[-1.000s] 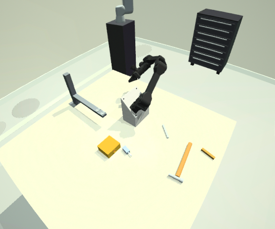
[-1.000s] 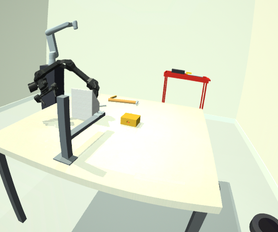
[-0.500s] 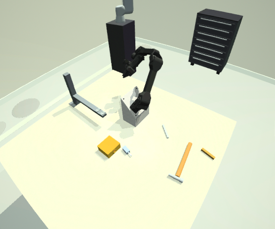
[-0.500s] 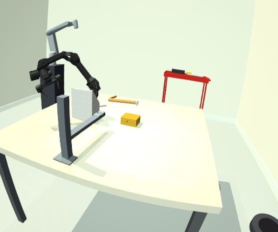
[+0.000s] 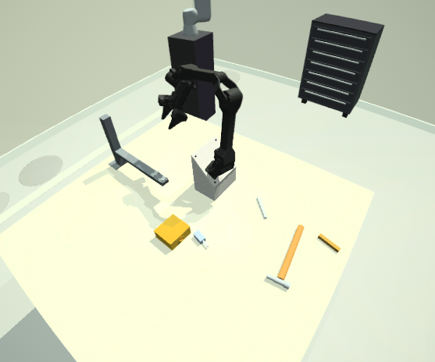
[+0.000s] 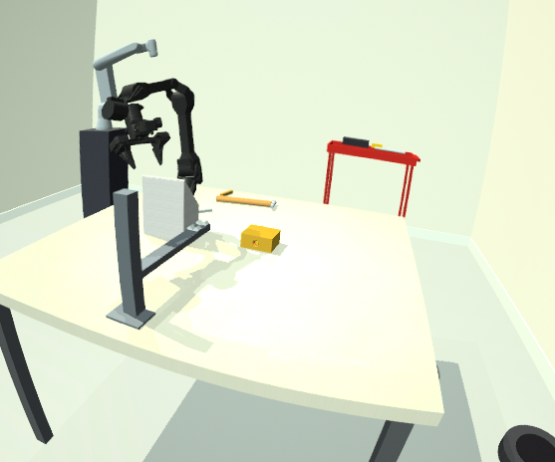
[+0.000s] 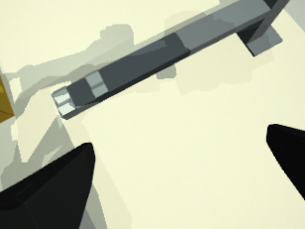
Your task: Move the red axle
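Right now my gripper tip is 270 mm short of the pale cube, 360 mm to the right of it and 280 mm above it. From my gripper tip the other things lie so: yellow beam (310 mm ahead, 240 mm to the left, 270 mm below); orange bar (10 mm ahead, 810 mm to the left, 280 mm below); white rod (20 mm behind, 490 mm to the left, 290 mm below).
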